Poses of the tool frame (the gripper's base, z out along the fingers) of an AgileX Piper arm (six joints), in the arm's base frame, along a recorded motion.
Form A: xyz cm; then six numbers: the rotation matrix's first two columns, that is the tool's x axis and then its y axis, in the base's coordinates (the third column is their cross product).
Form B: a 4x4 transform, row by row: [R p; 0 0 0 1], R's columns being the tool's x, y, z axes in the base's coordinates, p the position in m. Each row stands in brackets. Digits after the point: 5 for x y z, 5 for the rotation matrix.
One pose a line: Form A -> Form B
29.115, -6.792, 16.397, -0.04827, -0.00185, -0.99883, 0.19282, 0.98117, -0.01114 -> [[-0.04827, 0.19282, 0.98004, 0.29115], [-0.00185, 0.98117, -0.19313, -0.06792], [-0.99883, -0.01114, -0.04700, 0.16397], [0, 0, 0, 1]]
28.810, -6.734, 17.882, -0.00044, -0.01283, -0.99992, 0.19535, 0.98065, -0.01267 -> [[-0.00044, 0.19535, 0.98073, 0.28810], [-0.01283, 0.98065, -0.19534, -0.06734], [-0.99992, -0.01267, 0.00207, 0.17882], [0, 0, 0, 1]]
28.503, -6.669, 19.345, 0.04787, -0.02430, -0.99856, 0.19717, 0.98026, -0.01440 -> [[0.04787, 0.19717, 0.97920, 0.28503], [-0.02430, 0.98026, -0.19620, -0.06669], [-0.99856, -0.01440, 0.05172, 0.19345], [0, 0, 0, 1]]
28.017, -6.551, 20.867, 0.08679, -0.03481, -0.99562, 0.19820, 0.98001, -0.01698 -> [[0.08679, 0.19820, 0.97631, 0.28017], [-0.03481, 0.98001, -0.19586, -0.06551], [-0.99562, -0.01698, 0.09195, 0.20867], [0, 0, 0, 1]]
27.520, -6.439, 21.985, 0.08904, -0.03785, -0.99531, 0.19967, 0.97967, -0.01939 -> [[0.08904, 0.19967, 0.97581, 0.27520], [-0.03785, 0.97967, -0.19701, -0.06439], [-0.99531, -0.01939, 0.09479, 0.21985], [0, 0, 0, 1]]
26.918, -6.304, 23.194, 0.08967, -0.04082, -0.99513, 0.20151, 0.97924, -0.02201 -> [[0.08967, 0.20151, 0.97537, 0.26918], [-0.04082, 0.97924, -0.19856, -0.06304], [-0.99513, -0.02201, 0.09603, 0.23194], [0, 0, 0, 1]]
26.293, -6.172, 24.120, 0.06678, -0.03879, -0.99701, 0.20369, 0.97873, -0.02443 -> [[0.06678, 0.20369, 0.97675, 0.26293], [-0.03879, 0.97873, -0.20145, -0.06172], [-0.99701, -0.02443, 0.07326, 0.24120], [0, 0, 0, 1]]
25.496, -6.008, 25.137, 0.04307, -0.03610, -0.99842, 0.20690, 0.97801, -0.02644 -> [[0.04307, 0.20690, 0.97742, 0.25496], [-0.03610, 0.97801, -0.20543, -0.06008], [-0.99842, -0.02644, 0.04959, 0.25137], [0, 0, 0, 1]]
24.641, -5.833, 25.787, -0.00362, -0.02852, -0.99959, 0.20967, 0.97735, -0.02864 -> [[-0.00362, 0.20967, 0.97777, 0.24641], [-0.02852, 0.97735, -0.20969, -0.05833], [-0.99959, -0.02864, 0.00244, 0.25787], [0, 0, 0, 1]]
